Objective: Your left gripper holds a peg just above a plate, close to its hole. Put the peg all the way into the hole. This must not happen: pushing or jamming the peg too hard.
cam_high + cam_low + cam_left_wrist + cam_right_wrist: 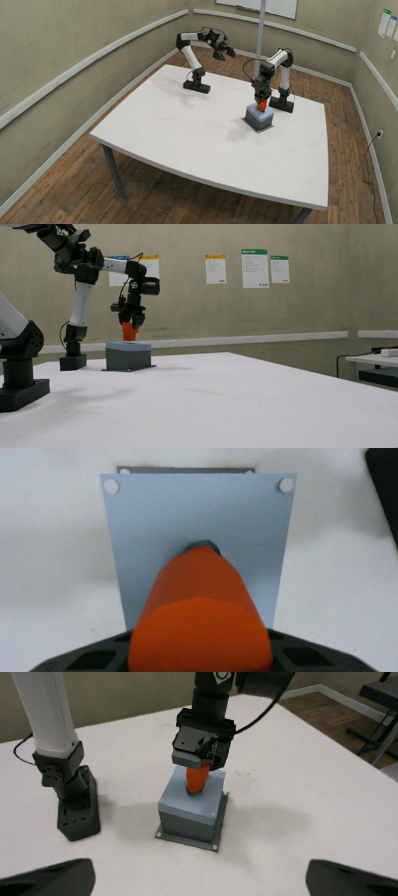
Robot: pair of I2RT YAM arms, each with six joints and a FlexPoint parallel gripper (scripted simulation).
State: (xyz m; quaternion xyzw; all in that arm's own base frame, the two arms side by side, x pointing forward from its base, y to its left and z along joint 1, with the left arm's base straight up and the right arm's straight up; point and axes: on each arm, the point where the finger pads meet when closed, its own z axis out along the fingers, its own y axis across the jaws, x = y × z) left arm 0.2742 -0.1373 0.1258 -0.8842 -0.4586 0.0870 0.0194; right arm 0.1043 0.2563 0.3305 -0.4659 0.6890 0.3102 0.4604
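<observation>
The light blue plate lies 1 cm behind my left hand, 1 cm to the left of it and 8 cm below it. Also, from my left hand: orange peg 2 cm below.
</observation>
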